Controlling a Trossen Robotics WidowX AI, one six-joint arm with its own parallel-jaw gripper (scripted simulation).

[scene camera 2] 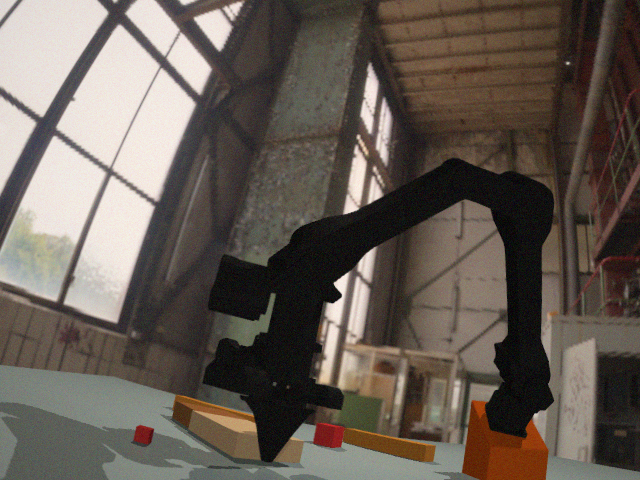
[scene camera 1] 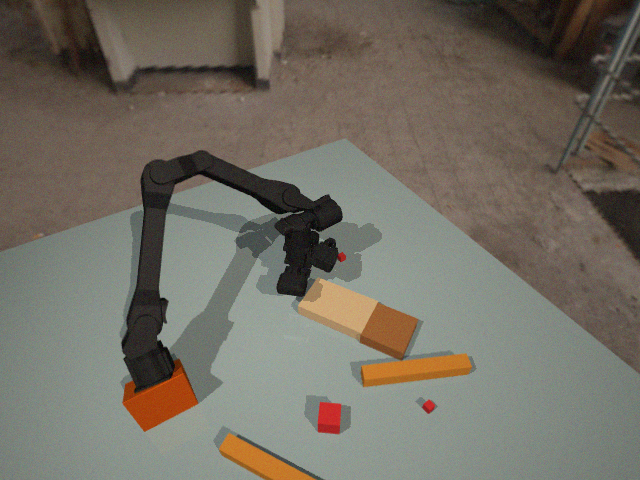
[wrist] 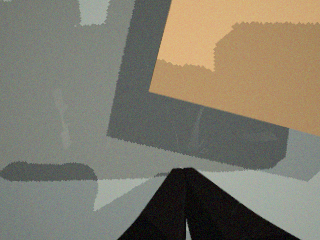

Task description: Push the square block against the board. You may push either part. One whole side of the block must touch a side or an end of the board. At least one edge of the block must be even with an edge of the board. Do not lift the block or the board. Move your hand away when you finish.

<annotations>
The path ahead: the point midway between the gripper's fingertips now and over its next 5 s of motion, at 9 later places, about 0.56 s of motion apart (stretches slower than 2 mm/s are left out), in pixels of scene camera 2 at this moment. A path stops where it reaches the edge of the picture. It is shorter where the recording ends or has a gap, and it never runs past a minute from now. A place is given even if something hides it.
The gripper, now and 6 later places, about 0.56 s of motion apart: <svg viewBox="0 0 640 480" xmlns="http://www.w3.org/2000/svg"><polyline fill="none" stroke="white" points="266,461 284,439 249,406 212,395 195,414 194,434 202,434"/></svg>
</annotations>
